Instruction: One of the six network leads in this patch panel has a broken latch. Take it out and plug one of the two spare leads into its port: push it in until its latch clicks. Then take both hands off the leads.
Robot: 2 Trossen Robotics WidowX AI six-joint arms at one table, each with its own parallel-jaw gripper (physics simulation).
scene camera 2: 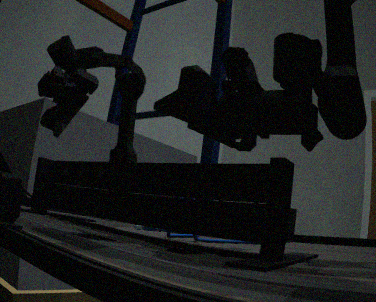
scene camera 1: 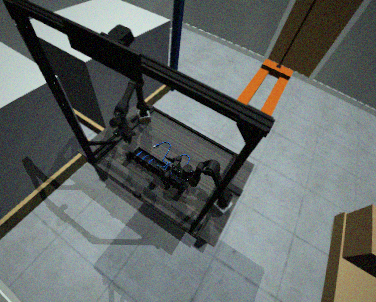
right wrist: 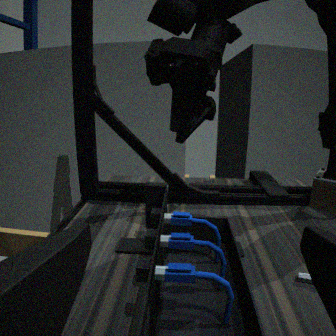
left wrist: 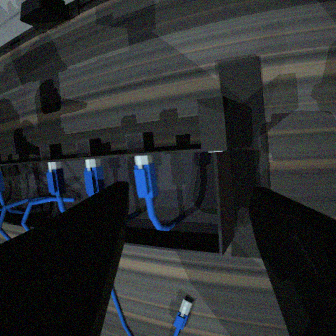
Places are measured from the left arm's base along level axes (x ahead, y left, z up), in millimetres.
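Where they show: left gripper, fingertip midpoint: (scene camera 2: 60, 130) (scene camera 1: 128, 143) (right wrist: 175, 136) (left wrist: 190, 196); right gripper, fingertip midpoint: (scene camera 2: 172, 116) (scene camera 1: 162, 161) (right wrist: 199, 237); left arm's base, link origin: (scene camera 1: 143, 113); right arm's base, link origin: (scene camera 1: 222, 203).
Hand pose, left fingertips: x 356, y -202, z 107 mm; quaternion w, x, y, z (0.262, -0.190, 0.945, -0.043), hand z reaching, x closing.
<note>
Each offset is from my left fingertips to the top centre of the thing. "pt": to the spot under its first point.
The patch panel (scene camera 1: 131, 154) (scene camera 2: 160, 177) (left wrist: 228, 200) stands on the table. Three blue leads with pale plug tips {61 mm ahead, 43 mm left, 81 mm down} (left wrist: 145, 179) {pt 99 mm ahead, 77 mm left, 84 mm down} (left wrist: 93, 176) {pt 139 mm ahead, 111 mm left, 85 mm down} (left wrist: 55, 181) sit along it in the left wrist view. Three plugged leads {pt 145 mm ahead, 117 mm left, 85 mm down} (right wrist: 180, 272) {pt 105 mm ahead, 83 mm left, 85 mm down} (right wrist: 177, 240) {pt 58 mm ahead, 52 mm left, 85 mm down} (right wrist: 180, 216) show in the right wrist view. Which latch is broken cannot be told. A spare lead's plug {37 mm back, 215 mm left, 163 mm down} (left wrist: 183, 312) lies on the table beside the panel. My left gripper (left wrist: 190, 196) (scene camera 2: 56, 133) (right wrist: 175, 136) is open and empty, above the panel's end. My right gripper (right wrist: 199, 237) (scene camera 2: 158, 106) is open and empty, above the panel.
A dark gantry frame (scene camera 1: 190, 90) (right wrist: 84, 100) surrounds the table. A small white plug tip {pt 31 mm back, 201 mm left, 168 mm down} (right wrist: 304, 276) lies near the right gripper's right-hand finger in the right wrist view. Blue cable loops {pt 47 mm back, 266 mm left, 170 mm down} (scene camera 1: 162, 144) lie behind the panel. A brown block (right wrist: 325, 194) stands at the right edge.
</note>
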